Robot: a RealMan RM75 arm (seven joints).
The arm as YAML. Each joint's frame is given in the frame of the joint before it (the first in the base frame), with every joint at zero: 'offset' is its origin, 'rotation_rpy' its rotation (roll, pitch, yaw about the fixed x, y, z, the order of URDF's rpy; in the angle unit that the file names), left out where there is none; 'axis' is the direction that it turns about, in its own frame. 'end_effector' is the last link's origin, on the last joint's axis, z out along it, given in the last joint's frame.
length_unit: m
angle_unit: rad
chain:
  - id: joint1
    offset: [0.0, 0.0, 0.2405]
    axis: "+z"
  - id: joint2
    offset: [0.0, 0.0, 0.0]
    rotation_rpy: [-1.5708, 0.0, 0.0]
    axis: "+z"
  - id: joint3
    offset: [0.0, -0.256, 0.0]
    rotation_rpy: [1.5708, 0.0, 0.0]
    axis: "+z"
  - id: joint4
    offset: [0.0, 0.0, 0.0]
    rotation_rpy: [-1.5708, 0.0, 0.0]
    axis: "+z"
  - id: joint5
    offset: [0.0, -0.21, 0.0]
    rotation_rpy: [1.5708, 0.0, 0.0]
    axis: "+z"
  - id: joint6
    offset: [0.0, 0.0, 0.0]
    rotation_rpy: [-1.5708, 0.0, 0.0]
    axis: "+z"
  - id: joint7
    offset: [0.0, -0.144, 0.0]
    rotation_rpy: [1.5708, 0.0, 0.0]
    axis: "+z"
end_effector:
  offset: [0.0, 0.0, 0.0]
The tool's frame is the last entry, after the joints.
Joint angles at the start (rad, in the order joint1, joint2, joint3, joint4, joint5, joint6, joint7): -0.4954 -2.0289 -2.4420 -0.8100 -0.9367 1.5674 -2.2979
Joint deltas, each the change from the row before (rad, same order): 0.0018 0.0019 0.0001 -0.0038 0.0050 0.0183 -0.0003; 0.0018 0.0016 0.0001 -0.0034 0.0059 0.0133 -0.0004; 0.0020 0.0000 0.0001 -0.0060 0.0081 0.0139 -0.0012; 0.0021 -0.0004 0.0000 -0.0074 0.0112 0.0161 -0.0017; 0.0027 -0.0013 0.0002 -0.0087 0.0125 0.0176 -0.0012; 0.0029 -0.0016 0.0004 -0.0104 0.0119 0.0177 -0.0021; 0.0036 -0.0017 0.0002 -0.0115 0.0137 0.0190 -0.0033; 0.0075 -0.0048 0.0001 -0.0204 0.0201 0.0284 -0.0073; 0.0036 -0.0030 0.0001 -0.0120 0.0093 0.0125 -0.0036
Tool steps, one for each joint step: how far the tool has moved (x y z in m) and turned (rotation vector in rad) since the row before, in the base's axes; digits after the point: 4 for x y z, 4 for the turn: 0.0002 -0.0024 0.0008 -0.0148 -0.0009 -0.0046; -0.0003 -0.0020 0.0007 -0.0115 0.0017 -0.0025; -0.0001 -0.0022 0.0004 -0.0125 0.0030 -0.0026; -0.0002 -0.0026 0.0003 -0.0154 0.0047 -0.0026; -0.0002 -0.0030 0.0001 -0.0171 0.0052 -0.0031; 0.0000 -0.0029 0.0003 -0.0163 0.0052 -0.0030; -0.0003 -0.0032 0.0005 -0.0177 0.0063 -0.0012; -0.0004 -0.0053 0.0005 -0.0255 0.0084 0.0014; 0.0000 -0.0022 0.0004 -0.0101 0.0050 -0.0001
